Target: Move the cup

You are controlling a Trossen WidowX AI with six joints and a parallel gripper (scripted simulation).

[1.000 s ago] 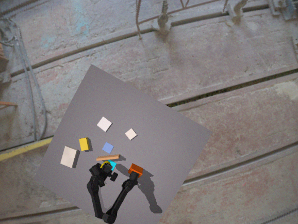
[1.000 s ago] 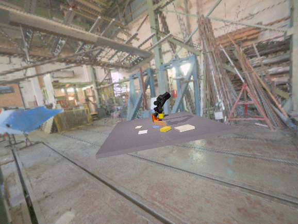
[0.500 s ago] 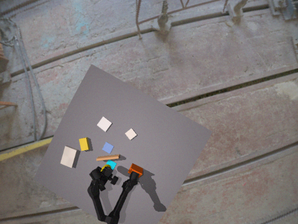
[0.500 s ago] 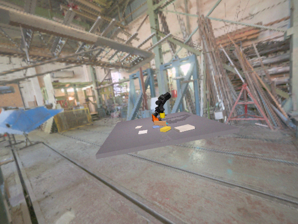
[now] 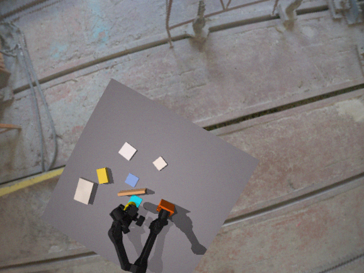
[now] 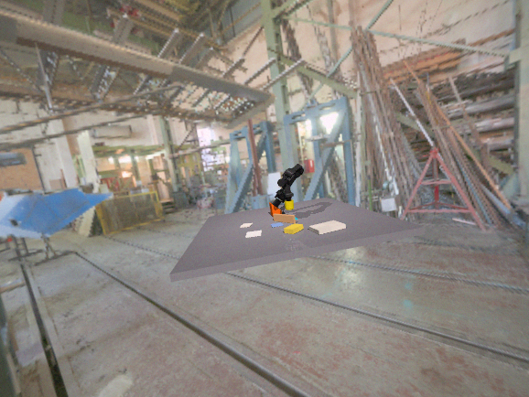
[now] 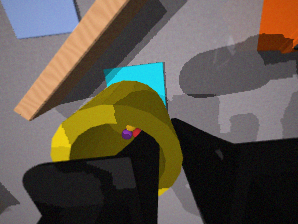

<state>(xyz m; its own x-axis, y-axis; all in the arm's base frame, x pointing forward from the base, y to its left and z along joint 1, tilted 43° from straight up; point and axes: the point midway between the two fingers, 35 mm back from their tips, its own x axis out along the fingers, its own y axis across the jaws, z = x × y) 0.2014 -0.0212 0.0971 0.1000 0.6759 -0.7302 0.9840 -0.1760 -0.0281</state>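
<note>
My gripper tip is 30 mm short of the cyan pad and 120 mm above it. Also, from my gripper tip: yellow cup (20 mm ahead); light blue pad (110 mm ahead, 150 mm to the right, 120 mm below); wooden bar (70 mm ahead, 70 mm to the right, 90 mm below).
</note>
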